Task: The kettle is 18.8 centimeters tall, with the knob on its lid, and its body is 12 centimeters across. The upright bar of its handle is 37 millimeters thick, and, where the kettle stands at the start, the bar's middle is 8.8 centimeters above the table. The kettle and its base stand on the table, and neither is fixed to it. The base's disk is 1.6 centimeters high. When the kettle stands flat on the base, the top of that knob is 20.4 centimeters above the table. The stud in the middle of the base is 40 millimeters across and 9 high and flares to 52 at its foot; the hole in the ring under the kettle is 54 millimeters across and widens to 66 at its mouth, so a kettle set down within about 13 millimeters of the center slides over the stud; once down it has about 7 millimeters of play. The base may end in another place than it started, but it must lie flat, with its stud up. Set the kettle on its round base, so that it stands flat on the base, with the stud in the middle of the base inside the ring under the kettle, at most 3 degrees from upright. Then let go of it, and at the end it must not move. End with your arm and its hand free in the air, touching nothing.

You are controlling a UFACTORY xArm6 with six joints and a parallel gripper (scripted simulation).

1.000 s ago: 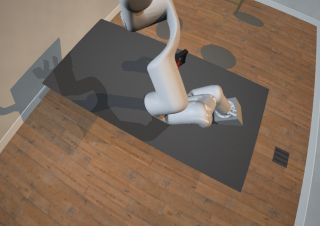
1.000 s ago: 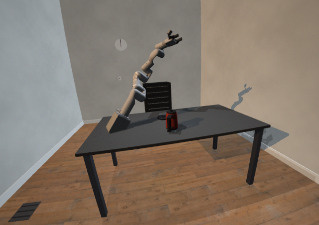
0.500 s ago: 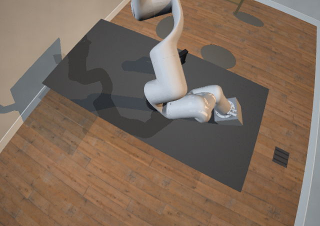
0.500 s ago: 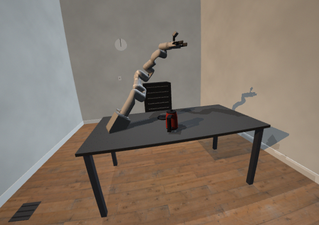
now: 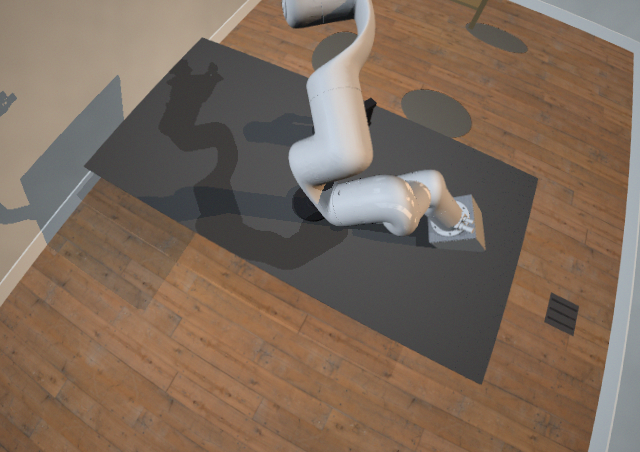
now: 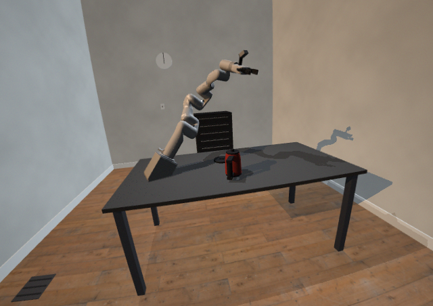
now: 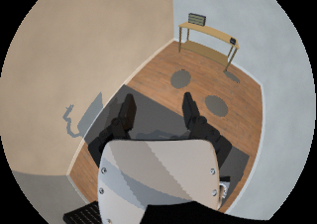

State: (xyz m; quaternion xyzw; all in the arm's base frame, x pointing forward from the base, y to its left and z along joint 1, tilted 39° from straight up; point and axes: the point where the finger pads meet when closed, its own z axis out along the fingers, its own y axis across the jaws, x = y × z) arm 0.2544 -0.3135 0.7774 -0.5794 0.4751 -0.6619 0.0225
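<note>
Right now my hand is 60 cm above the red kettle, 16 cm past it and 9 cm to the left of it. The rest, counted from my hand: round black base (68 cm below, 26 cm behind, 23 cm to the left).
</note>
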